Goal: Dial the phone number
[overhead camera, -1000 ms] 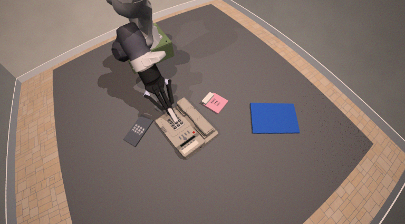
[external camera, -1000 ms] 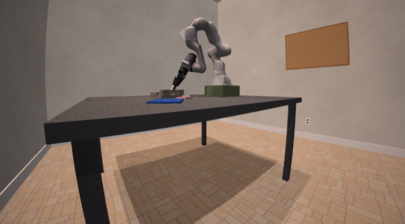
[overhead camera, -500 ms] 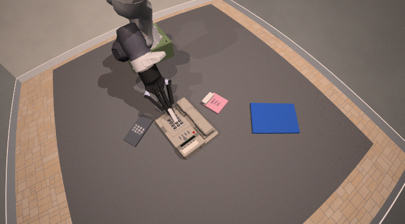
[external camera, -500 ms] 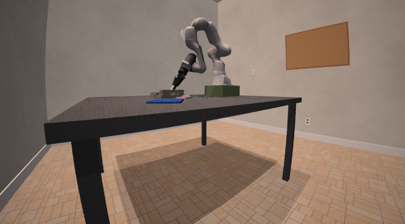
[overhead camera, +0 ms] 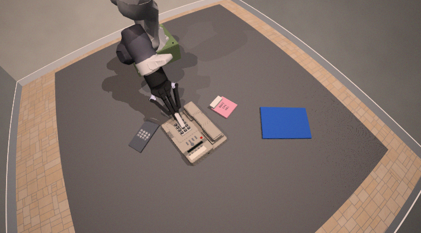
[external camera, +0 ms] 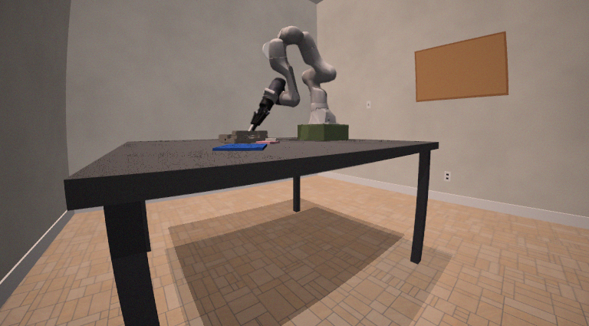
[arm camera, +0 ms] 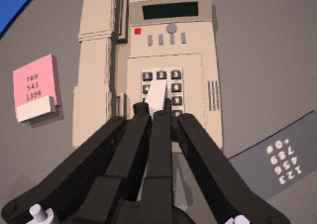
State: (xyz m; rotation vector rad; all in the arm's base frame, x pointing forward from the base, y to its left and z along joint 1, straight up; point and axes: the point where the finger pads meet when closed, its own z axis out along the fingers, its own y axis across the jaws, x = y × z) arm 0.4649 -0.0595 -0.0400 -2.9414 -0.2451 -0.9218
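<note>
My hand is 80 mm to the right of the handset, 40 mm short of it and 20 mm above it. The rest, counted from my hand: pink note (210 mm to the left, 60 mm below, 10 mm ahead); blue mat (390 mm to the left, 220 mm ahead, 60 mm below).
</note>
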